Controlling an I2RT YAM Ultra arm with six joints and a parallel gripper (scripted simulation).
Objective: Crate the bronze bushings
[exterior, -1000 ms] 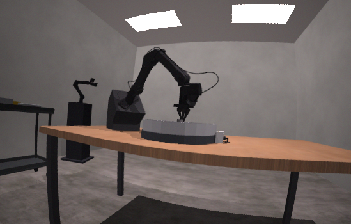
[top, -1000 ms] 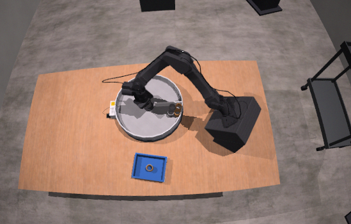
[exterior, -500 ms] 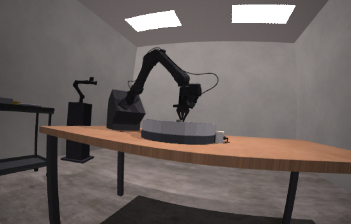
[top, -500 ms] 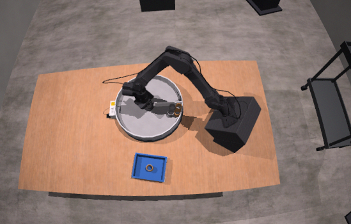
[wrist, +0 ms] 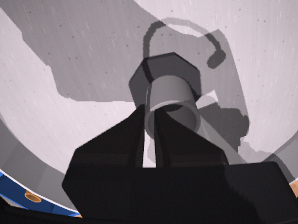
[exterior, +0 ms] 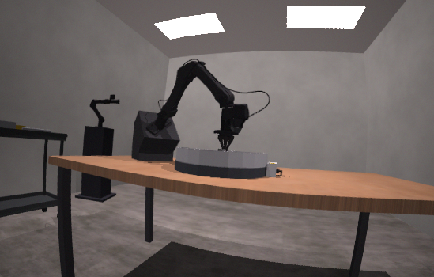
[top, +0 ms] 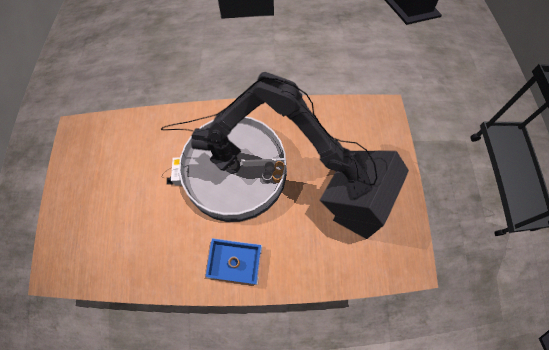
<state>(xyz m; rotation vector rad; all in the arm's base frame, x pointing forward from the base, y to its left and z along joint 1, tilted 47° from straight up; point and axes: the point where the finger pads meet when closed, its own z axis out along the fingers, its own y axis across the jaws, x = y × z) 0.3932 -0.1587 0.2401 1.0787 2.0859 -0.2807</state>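
My hand is 50 mm above the round grey turntable, 10 mm to the left of it and 10 mm past it. From my hand the other things lie so: blue crate (340 mm to the left, 120 mm ahead, 70 mm below).
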